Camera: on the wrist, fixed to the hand. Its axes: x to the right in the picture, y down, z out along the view.
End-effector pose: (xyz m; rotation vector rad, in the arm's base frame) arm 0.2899 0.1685 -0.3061 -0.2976 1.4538 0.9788
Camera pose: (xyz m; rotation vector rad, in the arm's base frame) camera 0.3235 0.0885 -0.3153 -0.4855 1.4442 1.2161
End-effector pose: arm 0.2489 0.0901 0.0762 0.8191 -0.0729 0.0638
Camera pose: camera 0.2295 0.0636 -0.0047 0.5664 -0.0118 0.1583
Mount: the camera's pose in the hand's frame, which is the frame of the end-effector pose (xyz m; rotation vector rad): -0.0273 -0.0752 -0.0349 -0.2460 0.1023 0.0687
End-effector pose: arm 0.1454 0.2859 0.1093 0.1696 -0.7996 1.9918
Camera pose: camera 0.2286 0.3122 0.1057 -0.1035 -0.9861 1.9295
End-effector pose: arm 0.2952 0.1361 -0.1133 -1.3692 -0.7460 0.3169
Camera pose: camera 0.2816 0.0774 -0.0502 -1.6336 -0.6697 0.2118
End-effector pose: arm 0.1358 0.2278 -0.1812 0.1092 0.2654 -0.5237
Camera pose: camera 0.0672 0.1821 -0.2098 -0.0939 0.4223 -0.4142
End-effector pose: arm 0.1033 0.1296 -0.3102 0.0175 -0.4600 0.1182
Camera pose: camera 0.1033 0.0534 -0.3529 -0.2449 -0.3705 0.1287
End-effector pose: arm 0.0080 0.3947 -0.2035 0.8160 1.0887 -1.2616
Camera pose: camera -0.0713 0.4240 -0.1818 0.7298 1.2595 -1.0136
